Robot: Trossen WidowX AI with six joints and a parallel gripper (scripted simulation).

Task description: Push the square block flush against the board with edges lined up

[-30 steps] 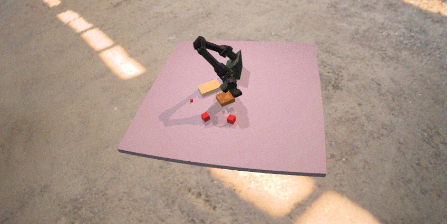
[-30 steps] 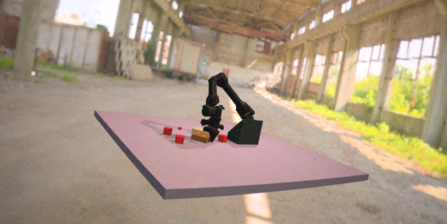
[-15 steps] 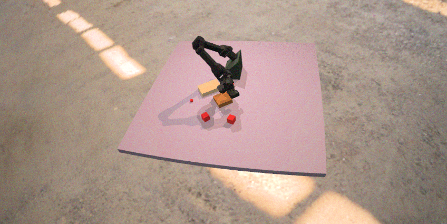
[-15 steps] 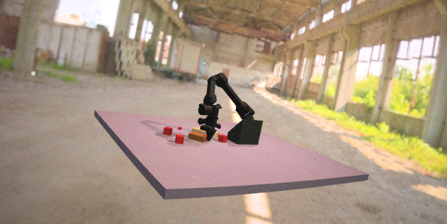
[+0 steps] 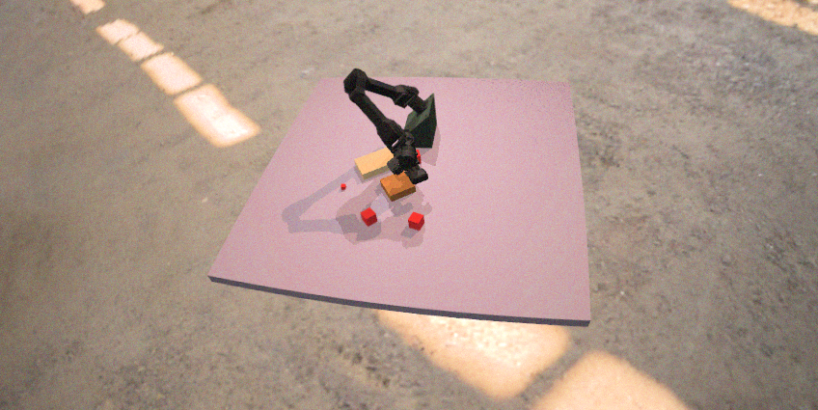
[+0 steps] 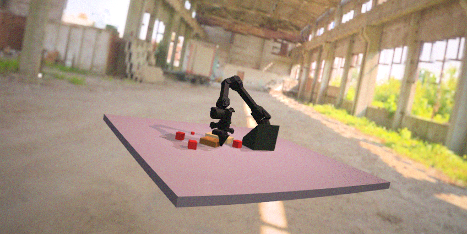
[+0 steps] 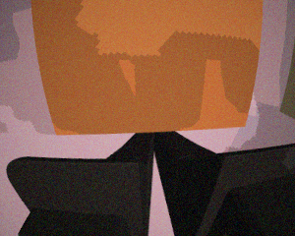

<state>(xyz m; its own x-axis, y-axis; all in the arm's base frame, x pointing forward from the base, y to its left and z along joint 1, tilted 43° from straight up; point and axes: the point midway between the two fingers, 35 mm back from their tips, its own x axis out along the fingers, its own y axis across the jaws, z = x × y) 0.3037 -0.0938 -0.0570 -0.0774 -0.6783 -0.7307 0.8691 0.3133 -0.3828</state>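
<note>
My gripper tip is now 3 cm short of the square block, 5 cm to the left of it and 1 cm below it. Also, from my gripper tip: red piece 2 cm ahead, 27 cm to the right; board 10 cm behind, 15 cm to the right, 1 cm above.
</note>
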